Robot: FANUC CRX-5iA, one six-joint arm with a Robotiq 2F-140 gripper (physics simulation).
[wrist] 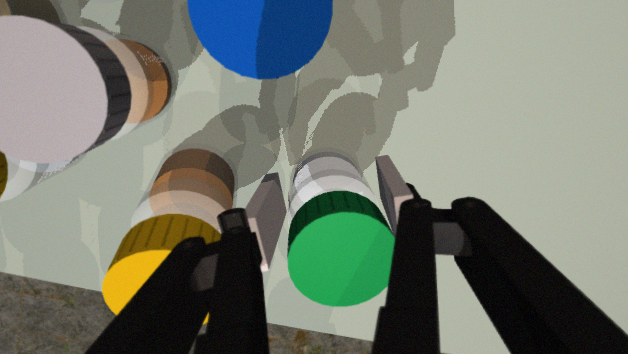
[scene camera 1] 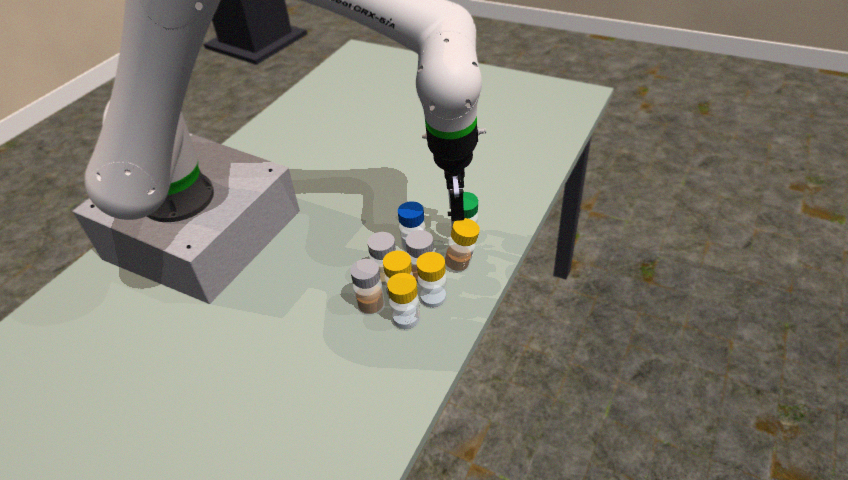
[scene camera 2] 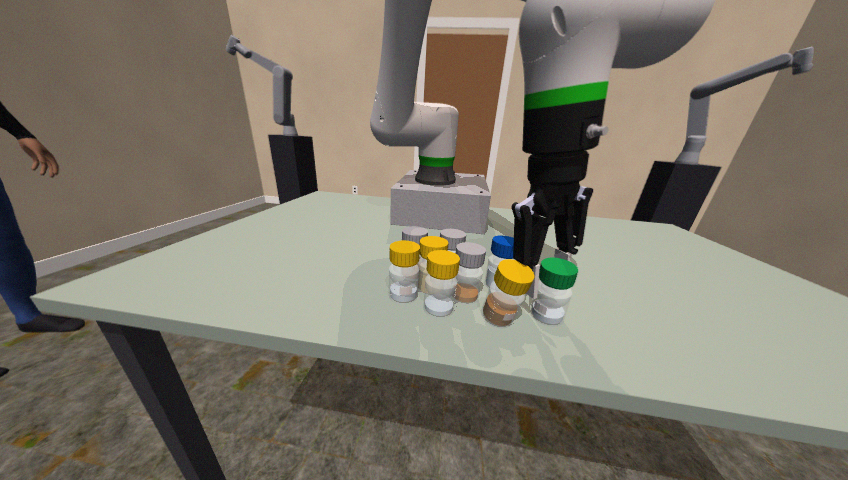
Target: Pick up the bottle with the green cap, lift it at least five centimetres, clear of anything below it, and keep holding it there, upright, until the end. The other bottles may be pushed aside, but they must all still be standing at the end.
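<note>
The green-capped bottle stands upright on the table. My gripper is open. In the wrist view its pads are on either side of the green-capped bottle, with a gap on the left; the right finger overlaps the cap edge, and contact there is unclear. The nearest yellow-capped bottle, with brown contents, leans toward the green-capped one in scene camera 2's view. The left finger is against or just over its cap. In scene camera 1's view the fingers partly hide the green cap.
A blue-capped bottle stands toward the robot base. Several yellow-capped and grey-capped bottles stand in a group beyond the leaning bottle. The table edge runs beside the leaning bottle and the green-capped one.
</note>
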